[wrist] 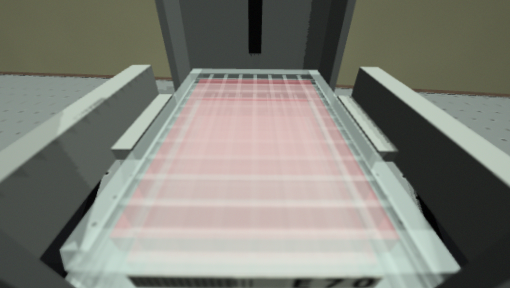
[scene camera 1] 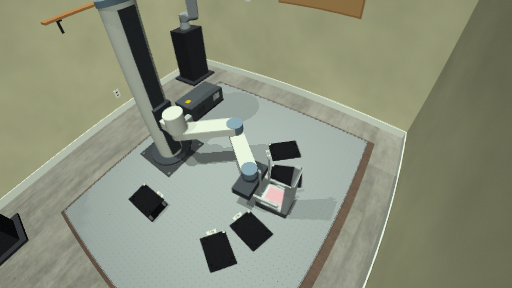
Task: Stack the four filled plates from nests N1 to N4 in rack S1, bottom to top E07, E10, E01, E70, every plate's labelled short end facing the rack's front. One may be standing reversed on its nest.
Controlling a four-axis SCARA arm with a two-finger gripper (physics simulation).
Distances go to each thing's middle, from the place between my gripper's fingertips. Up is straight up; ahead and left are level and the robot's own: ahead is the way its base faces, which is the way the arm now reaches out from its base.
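The dark box (scene camera 1: 203, 93) is 40 mm below my hand, and it is also 350 mm to the left of my hand and 860 mm behind it.
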